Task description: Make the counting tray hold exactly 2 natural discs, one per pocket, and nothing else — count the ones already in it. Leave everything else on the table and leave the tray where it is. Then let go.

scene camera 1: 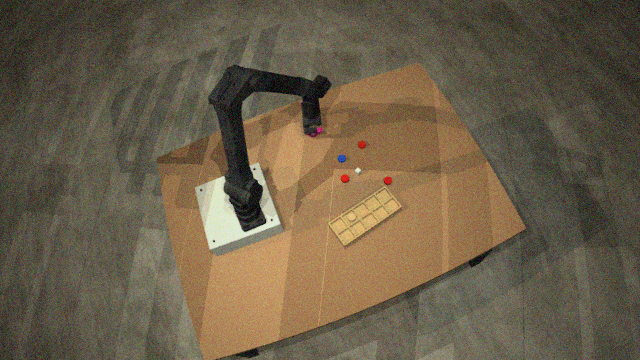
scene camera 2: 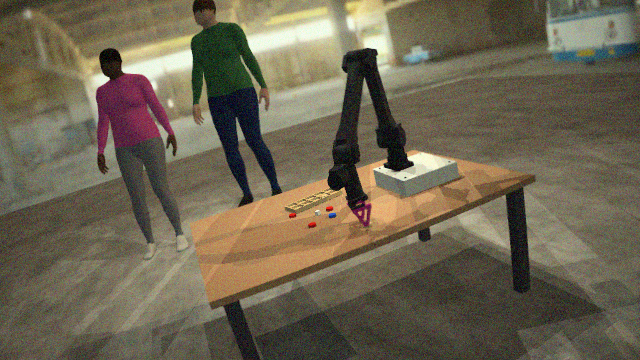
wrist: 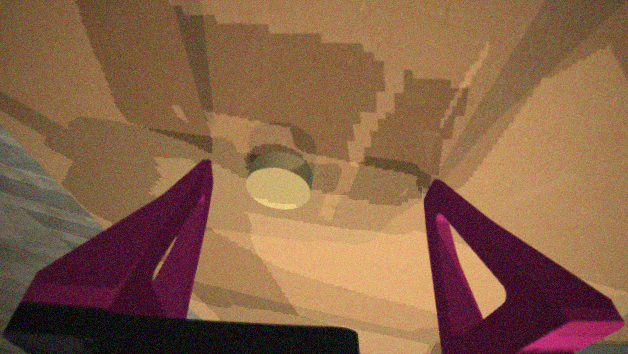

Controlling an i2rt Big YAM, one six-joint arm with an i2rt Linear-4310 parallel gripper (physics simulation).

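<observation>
My gripper [scene camera 1: 316, 133] [scene camera 2: 367, 224] [wrist: 324, 180] is open, its magenta fingers low over the table. A loose natural disc [wrist: 278, 187] lies on the table between the spread fingertips in the wrist view, nearer the left finger and held by neither. In scene camera 1 it is hidden by the gripper. The counting tray [scene camera 1: 373, 225] [scene camera 2: 318, 203] is a pale two-row tray of square pockets. One natural disc [scene camera 1: 351, 216] sits in its upper row, second pocket from the left in scene camera 1. I see no other disc in the tray.
Between gripper and tray lie a blue disc [scene camera 1: 341, 158] [scene camera 2: 332, 215], a small white cube [scene camera 1: 358, 171] [scene camera 2: 317, 213] and three red discs, one [scene camera 1: 362, 144] [scene camera 2: 312, 225] farthest from the tray, the others [scene camera 1: 345, 178] [scene camera 1: 388, 180] close to it. The white base [scene camera 1: 215, 220] [scene camera 2: 430, 177] carries the arm.
</observation>
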